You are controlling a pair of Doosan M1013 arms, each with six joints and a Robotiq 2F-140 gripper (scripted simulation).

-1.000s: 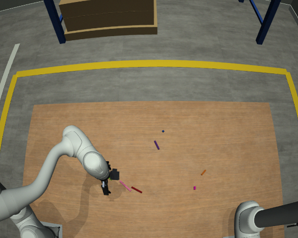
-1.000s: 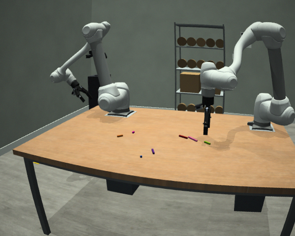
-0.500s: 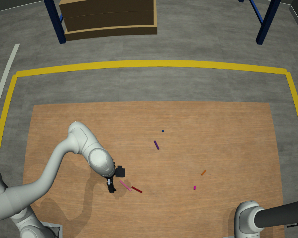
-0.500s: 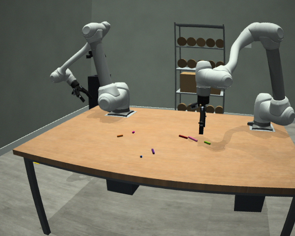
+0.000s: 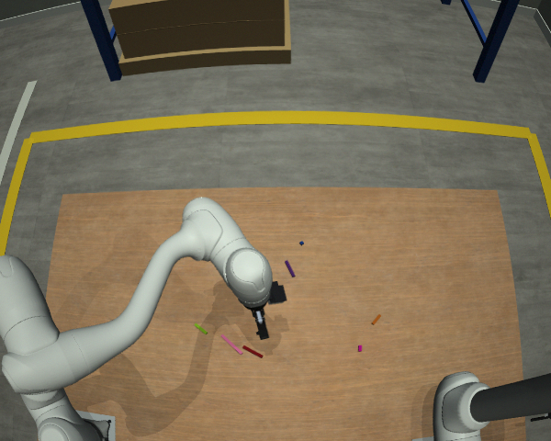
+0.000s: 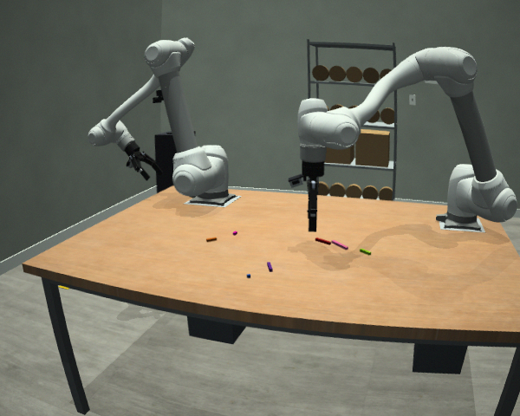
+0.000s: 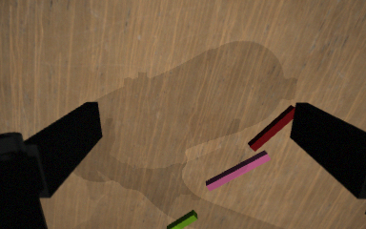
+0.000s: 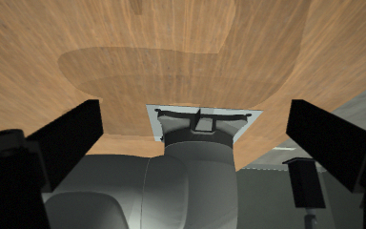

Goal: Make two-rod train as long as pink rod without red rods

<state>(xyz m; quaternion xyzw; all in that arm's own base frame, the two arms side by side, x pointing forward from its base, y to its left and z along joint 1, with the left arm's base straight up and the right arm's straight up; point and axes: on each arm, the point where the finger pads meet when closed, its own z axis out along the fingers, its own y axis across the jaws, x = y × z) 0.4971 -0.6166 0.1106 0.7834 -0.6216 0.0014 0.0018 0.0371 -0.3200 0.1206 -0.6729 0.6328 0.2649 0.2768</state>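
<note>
My left hand is 38 cm to the left of the orange rod, 11 cm above it and 1 cm short of it. Also, from my left hand: red rod: 11 cm below, 11 cm behind, 2 cm to the left; lime rod: 19 cm to the left, 11 cm below, 5 cm behind; pink rod: 11 cm below, 9 cm to the left, 9 cm behind.
</note>
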